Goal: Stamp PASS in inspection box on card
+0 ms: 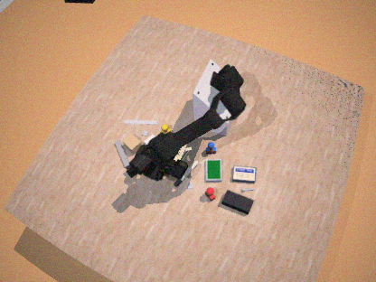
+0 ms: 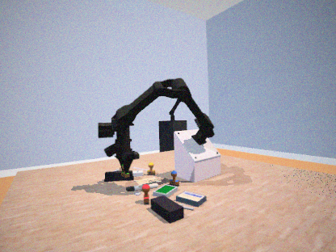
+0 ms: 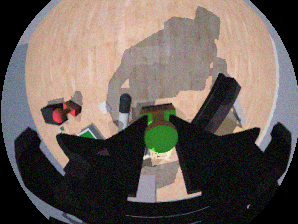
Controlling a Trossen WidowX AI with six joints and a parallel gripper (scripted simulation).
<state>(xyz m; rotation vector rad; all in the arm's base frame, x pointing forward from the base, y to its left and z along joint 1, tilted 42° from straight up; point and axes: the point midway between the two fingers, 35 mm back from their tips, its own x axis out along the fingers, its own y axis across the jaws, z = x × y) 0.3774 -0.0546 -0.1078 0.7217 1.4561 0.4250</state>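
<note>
Now: the green ink pad 80 mm behind my gripper tip, 170 mm to the left of it and 60 mm below it. Also, from my gripper tip: black bar: 30 mm behind, 110 mm to the right, 50 mm below; marker pen: 20 mm behind, 70 mm to the left, 50 mm below; green-knobbed PASS stamp: right at my gripper tip.
</note>
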